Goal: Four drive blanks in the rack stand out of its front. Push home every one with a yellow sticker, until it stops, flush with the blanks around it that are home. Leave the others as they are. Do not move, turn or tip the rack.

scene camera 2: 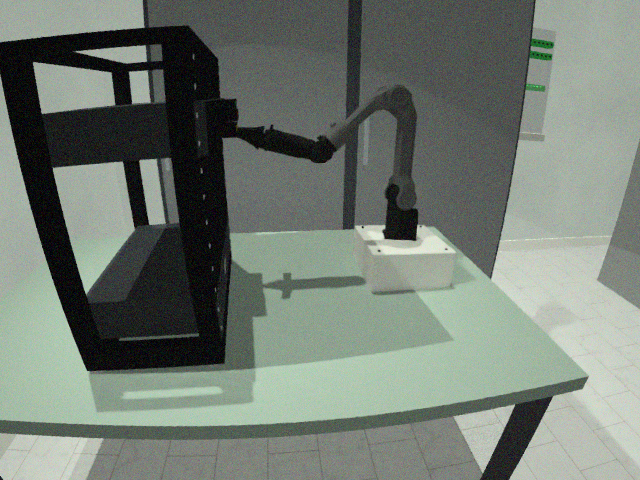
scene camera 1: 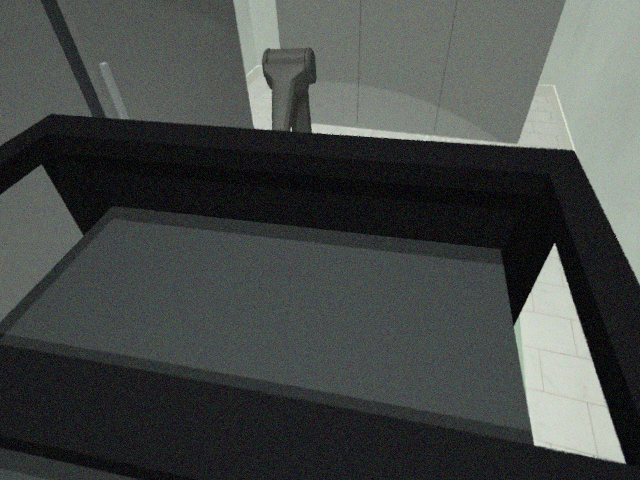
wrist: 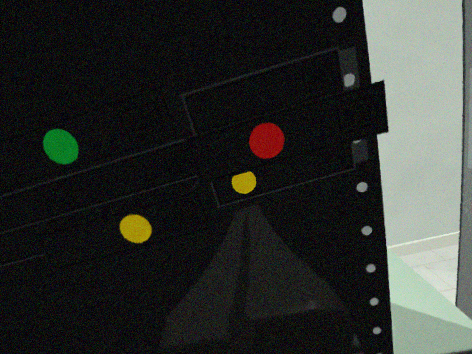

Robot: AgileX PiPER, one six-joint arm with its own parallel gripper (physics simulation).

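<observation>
The black rack point(scene camera 1: 310, 149) point(scene camera 2: 178, 206) point(wrist: 367, 250) stands upright on the table. In the wrist view, a blank with a red sticker point(wrist: 266, 140) stands well out, its right end overlapping the rack's side post. Just below it, a yellow sticker point(wrist: 244, 182) sits on a blank set further back. Another yellow sticker point(wrist: 135, 228) is at lower left and a green sticker point(wrist: 60, 146) at upper left; how far their blanks stand out is too dark to tell. My gripper point(scene camera 2: 240, 130) point(wrist: 252, 213) is shut and empty, its tips just below the nearer yellow sticker; contact cannot be told.
The arm's white base block point(scene camera 2: 410, 268) stands on the green table point(scene camera 2: 330, 382), right of the rack. Grey cabinets stand behind. A grey box point(scene camera 2: 111, 133) is mounted high inside the rack and a larger dark one point(scene camera 2: 149, 289) low. The rack hides the gripper in scene camera 1.
</observation>
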